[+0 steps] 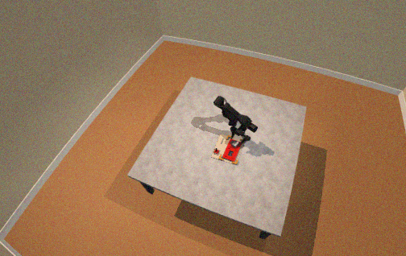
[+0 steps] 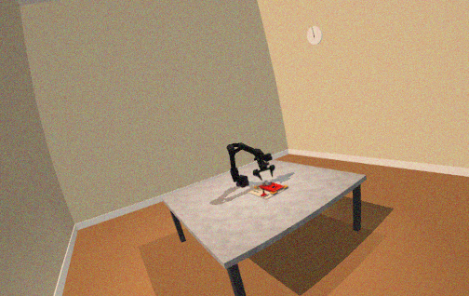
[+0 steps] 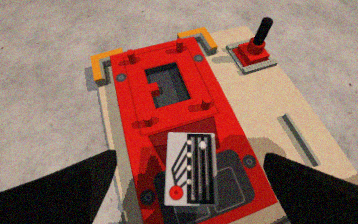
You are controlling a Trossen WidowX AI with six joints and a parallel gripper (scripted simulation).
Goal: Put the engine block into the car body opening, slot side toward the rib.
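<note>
Now: gripper tip 1 cm to the left of the grey engine block and 4 cm above it. Round my gripper tip: tan base plate 5 cm ahead, 3 cm to the right, 6 cm below.
</note>
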